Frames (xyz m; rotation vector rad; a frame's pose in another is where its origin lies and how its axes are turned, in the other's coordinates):
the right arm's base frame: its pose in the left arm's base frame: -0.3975 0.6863 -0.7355 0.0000 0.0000 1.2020
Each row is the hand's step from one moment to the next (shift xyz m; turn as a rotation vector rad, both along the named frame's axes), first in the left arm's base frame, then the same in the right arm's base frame.
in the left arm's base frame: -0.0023 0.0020 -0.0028 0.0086 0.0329 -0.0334
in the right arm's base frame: 0.0010 0.0029 -0.0028 0.0338 0.0038 -0.0334
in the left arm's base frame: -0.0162 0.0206 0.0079 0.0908 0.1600 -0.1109
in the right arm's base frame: 0.0134 0.0225 0.0079 0.1820 -0.0270 -0.1109
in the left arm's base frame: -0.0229 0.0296 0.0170 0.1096 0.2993 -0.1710
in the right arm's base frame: 0.0194 0.0320 0.0170 0.3187 0.0057 -0.1710
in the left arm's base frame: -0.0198 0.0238 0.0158 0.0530 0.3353 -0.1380
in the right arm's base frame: 0.0151 0.0270 0.0158 0.3319 0.0714 -0.1380
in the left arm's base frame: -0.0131 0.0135 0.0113 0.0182 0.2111 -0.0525
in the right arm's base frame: 0.0079 0.0171 0.0113 0.2035 0.0591 -0.0525
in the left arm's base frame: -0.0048 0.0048 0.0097 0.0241 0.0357 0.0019
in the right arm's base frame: 0.0027 0.0062 0.0097 0.0420 -0.0096 0.0019
